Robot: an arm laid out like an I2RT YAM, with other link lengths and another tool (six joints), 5 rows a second.
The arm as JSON. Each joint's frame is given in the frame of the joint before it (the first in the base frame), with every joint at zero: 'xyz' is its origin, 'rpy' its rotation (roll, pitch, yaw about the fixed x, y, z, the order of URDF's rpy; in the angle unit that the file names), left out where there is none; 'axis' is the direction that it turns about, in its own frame. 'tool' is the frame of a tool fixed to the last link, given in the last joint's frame.
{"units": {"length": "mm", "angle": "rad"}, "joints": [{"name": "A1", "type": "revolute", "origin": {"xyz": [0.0, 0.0, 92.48], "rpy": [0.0, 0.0, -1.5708]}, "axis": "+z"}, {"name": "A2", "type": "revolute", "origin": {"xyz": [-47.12, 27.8, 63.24], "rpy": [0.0, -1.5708, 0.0]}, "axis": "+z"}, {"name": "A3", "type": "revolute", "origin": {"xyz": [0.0, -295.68, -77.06], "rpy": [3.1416, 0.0, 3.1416]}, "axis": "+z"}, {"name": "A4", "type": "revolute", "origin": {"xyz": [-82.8, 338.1, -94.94], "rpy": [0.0, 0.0, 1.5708]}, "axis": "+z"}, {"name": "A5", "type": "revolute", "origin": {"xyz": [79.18, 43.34, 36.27], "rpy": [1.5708, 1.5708, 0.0]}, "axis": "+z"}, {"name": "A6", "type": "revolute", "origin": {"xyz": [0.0, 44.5, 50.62], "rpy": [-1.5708, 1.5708, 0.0]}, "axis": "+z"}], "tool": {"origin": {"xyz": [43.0, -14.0, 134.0], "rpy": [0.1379, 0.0, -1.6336]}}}
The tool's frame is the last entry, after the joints.
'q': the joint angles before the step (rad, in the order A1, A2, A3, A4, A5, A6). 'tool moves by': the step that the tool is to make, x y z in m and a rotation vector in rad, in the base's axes. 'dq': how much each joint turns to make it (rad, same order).
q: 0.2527, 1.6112, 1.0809, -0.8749, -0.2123, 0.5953
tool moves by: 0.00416, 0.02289, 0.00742, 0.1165, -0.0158, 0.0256
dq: 0.0035, 0.0000, -0.0003, 0.0446, -0.1110, -0.0015
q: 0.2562, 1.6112, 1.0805, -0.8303, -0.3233, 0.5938
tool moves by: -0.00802, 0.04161, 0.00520, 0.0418, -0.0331, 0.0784
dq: 0.0805, 0.0000, -0.0011, 0.0481, -0.0290, 0.0095
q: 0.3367, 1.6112, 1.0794, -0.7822, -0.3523, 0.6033
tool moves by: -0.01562, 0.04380, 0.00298, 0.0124, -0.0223, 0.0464
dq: 0.1079, 0.0000, -0.0004, 0.0473, 0.0142, 0.0637
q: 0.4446, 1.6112, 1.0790, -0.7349, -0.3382, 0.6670
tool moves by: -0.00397, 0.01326, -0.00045, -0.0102, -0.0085, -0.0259
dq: 0.0462, 0.0019, 0.0000, 0.0263, 0.0347, 0.0679
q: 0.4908, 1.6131, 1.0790, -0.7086, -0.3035, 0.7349
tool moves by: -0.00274, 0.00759, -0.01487, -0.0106, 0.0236, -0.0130
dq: 0.0225, 0.0351, 0.0000, 0.0198, 0.0092, 0.0359
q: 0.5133, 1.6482, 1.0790, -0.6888, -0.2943, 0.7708
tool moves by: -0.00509, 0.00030, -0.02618, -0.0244, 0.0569, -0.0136
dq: 0.0072, 0.0557, -0.0007, 0.0015, -0.0008, 0.0229
